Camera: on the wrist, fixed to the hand. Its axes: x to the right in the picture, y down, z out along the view.
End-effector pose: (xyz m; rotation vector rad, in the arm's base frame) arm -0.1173 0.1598 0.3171 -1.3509 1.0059 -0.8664
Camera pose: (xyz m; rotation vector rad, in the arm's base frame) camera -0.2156 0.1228 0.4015 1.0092 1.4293 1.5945
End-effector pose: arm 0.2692 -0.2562 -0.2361 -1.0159 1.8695 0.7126
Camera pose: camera 0.2943 -0.3790 -0.1866 -2.0375 -1.0262 -1.2874
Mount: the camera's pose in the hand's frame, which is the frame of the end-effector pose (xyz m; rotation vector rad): -0.0064 -0.0797 -0.1085 -0.0856 -0.1592 3.1335
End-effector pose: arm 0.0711 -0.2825 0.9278 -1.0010 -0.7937 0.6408
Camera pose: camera 0.1652 -0.3719 0.9643 0.9701 -1.0795 -2.0151
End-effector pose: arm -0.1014 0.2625 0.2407 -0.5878 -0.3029 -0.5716
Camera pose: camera -0.1414 0.1458 0.1864 -0.5021 0.6643 2.4741
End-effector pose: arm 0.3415 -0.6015 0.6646 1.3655 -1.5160 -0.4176
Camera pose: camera 0.4734 -0.5813 0.6455 -1.8571 -1.6791 1.3111
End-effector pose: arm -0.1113 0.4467 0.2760 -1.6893 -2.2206 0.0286
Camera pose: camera -0.1530 0.3968 0.3940 2.3751 -1.7641 -0.5530
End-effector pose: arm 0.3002 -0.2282 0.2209 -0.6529 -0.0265 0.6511
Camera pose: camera 0.3632 -0.3403 0.1807 0.0570 -0.6841 -2.3902
